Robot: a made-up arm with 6 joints.
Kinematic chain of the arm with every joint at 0, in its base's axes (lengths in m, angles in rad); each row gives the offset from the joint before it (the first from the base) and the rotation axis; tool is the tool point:
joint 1: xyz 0 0 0.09 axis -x
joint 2: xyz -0.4 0 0.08 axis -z
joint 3: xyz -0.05 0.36 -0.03 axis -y
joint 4: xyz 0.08 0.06 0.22 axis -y
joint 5: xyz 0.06 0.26 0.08 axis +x
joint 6: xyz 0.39 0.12 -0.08 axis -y
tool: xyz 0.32 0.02 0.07
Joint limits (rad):
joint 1: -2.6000..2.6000
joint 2: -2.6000..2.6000
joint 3: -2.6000..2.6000
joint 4: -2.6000..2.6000
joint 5: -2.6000..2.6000
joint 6: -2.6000..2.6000
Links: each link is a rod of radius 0.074 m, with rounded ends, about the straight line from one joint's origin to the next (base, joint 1, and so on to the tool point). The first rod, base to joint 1, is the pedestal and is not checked.
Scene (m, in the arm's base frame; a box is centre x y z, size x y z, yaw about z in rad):
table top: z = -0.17
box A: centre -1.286 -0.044 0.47 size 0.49 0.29 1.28 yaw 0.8
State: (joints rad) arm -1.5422 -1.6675 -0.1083 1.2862 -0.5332 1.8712
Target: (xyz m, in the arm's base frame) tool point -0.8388 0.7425 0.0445
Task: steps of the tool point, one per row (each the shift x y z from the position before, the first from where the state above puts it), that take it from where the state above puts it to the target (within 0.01 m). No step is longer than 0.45 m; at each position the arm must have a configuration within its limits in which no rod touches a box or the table.
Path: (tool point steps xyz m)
1: 0.0305 0.0436 0.4240
2: 0.1600 0.1357 0.3703
3: 0.2675 0.1907 0.2596
4: 0.3365 0.1910 0.1169
5: 0.3567 0.1338 -0.0252
6: 0.3241 0.0318 -0.1355
7: 0.2434 -0.0889 -0.1924
8: -0.1679 0.3646 -0.0011
9: -0.2436 0.2986 -0.1216
10: -0.2909 0.1724 -0.2107
11: -0.2972 0.0120 -0.2427
12: -0.2581 -0.1428 -0.2094

